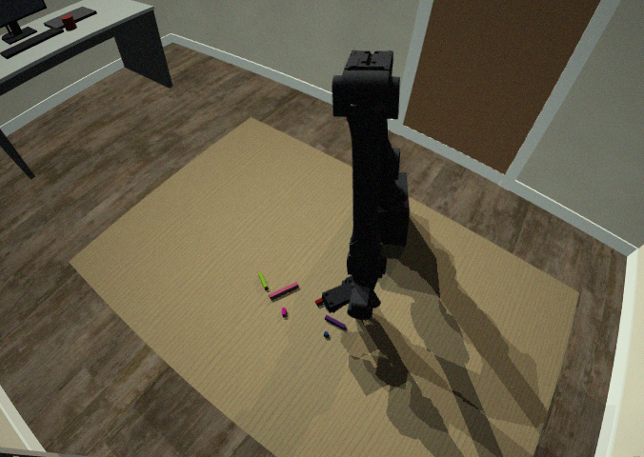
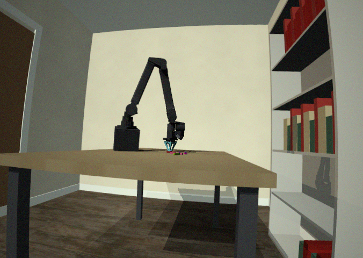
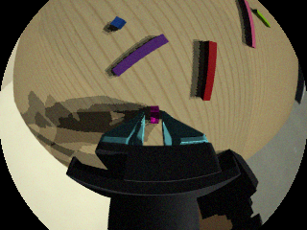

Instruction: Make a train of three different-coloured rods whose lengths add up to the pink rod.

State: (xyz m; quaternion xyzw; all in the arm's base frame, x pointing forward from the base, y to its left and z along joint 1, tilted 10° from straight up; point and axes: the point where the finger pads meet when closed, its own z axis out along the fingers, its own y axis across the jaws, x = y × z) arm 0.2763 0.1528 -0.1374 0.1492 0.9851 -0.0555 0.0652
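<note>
Now: the blue rod 120 mm ahead of my hand. From my hand the other things lie so: red rod: 80 mm to the right, 40 mm ahead; then pink rod: 180 mm to the right, 120 mm ahead; then purple rod: 80 mm ahead, 10 mm to the right.
</note>
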